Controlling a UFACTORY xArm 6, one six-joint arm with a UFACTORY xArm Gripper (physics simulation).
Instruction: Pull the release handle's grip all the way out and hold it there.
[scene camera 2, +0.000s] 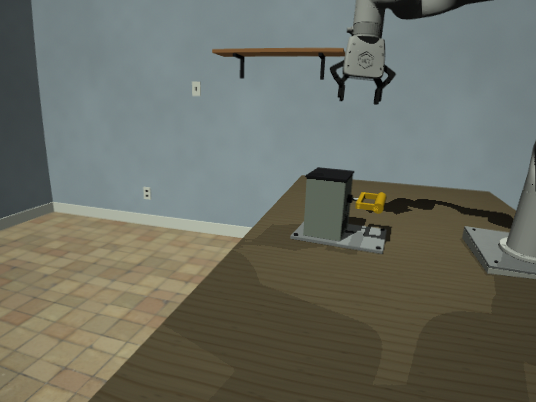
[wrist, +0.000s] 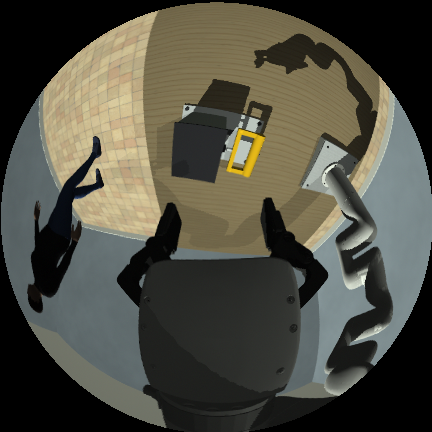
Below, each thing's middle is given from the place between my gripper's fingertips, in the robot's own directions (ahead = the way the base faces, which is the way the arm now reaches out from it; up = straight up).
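Grey base plate (scene camera 2: 363, 238): my hand 2 cm short of it, 4 cm to the right of it, 35 cm above it.
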